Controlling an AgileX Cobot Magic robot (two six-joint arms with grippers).
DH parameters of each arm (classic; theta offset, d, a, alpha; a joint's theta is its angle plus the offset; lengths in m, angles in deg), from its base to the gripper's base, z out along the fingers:
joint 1: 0 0.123 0 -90
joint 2: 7.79 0 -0.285 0
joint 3: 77.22 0 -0.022 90
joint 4: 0 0.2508 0 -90
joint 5: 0 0 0.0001 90
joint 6: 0 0.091 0 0
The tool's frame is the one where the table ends.
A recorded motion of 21 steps. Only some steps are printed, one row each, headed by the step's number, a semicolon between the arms.
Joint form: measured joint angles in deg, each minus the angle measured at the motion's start. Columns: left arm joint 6, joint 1, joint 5, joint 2, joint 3, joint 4; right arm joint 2, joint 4, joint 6, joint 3, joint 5, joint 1.
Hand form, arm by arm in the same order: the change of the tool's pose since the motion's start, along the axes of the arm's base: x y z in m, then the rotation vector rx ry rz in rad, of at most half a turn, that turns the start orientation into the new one. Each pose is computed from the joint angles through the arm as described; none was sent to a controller.
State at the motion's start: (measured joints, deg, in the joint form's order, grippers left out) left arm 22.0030 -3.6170 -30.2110 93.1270 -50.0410 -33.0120; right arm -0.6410 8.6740 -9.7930 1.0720 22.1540 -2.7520
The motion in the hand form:
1: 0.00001 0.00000 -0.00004 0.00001 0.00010 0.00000; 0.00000 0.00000 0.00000 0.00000 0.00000 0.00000
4: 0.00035 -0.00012 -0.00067 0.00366 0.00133 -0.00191; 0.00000 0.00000 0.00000 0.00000 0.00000 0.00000
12: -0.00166 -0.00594 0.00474 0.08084 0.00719 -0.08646; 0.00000 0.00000 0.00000 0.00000 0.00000 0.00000
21: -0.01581 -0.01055 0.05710 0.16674 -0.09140 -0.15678; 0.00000 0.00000 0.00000 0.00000 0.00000 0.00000
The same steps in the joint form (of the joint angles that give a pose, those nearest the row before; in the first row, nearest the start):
1: 0.00 0.00 0.00 0.01 0.00 0.00; 0.00 0.00 0.00 0.00 0.00 0.00
4: 0.02 0.00 -0.06 0.14 0.00 0.21; 0.00 0.00 0.00 0.00 0.00 0.00
12: -0.42 0.00 1.89 -1.01 0.17 7.03; 0.00 0.00 0.00 0.00 0.00 0.00
21: 1.77 0.00 6.42 -8.34 -2.43 11.59; 0.00 0.00 0.00 0.00 0.00 0.00

